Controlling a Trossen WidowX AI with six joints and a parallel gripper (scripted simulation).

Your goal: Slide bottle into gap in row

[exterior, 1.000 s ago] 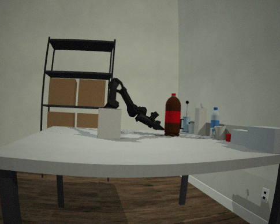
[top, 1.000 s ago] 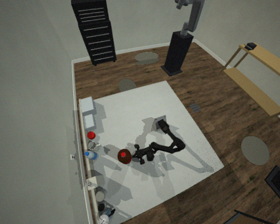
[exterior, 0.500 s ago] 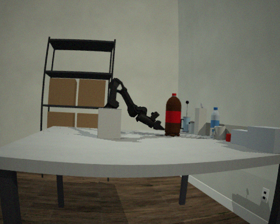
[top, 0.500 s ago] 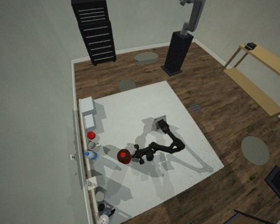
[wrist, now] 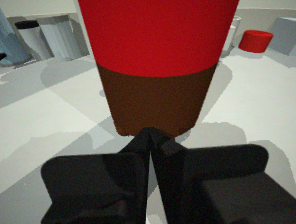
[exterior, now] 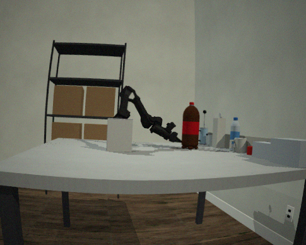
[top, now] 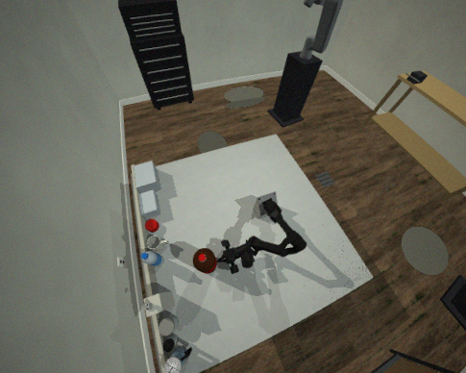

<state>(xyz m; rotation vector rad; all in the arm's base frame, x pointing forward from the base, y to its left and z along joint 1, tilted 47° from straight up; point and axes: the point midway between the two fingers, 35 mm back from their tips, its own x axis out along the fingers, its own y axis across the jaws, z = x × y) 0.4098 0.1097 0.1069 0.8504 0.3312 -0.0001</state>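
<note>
Right now my hand is 90 mm below the brown cola bottle, 80 mm short of it and 30 mm to the left of it. Also, from my hand: french press (380 mm ahead, 310 mm to the left, 80 mm above); water bottle (340 mm ahead, 170 mm to the right, 50 mm above).
</note>
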